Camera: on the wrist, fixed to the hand. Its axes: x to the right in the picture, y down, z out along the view.
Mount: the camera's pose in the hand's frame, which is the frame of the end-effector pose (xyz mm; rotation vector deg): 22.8 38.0 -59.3 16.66 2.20 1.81
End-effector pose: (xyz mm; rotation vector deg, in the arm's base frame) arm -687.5 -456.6 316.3 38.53 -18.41 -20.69
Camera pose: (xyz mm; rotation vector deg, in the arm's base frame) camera -635.1 -406.5 301.3 54.84 -20.11 -15.64
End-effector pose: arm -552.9 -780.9 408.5 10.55 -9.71 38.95
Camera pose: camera -554.0 -724.8 360.2 25.64 -2.05 42.25
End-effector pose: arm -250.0 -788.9 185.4 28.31 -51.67 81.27
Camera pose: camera -274.7 -724.0 159.7 38.38 -38.82 91.22
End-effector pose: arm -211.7 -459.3 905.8 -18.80 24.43 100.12
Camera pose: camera -254.3 -473.4 846.9 -8.44 40.53 96.46
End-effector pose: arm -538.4 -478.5 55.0 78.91 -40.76 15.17
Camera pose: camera -524.3 -419.5 97.5 93.55 -39.06 24.73
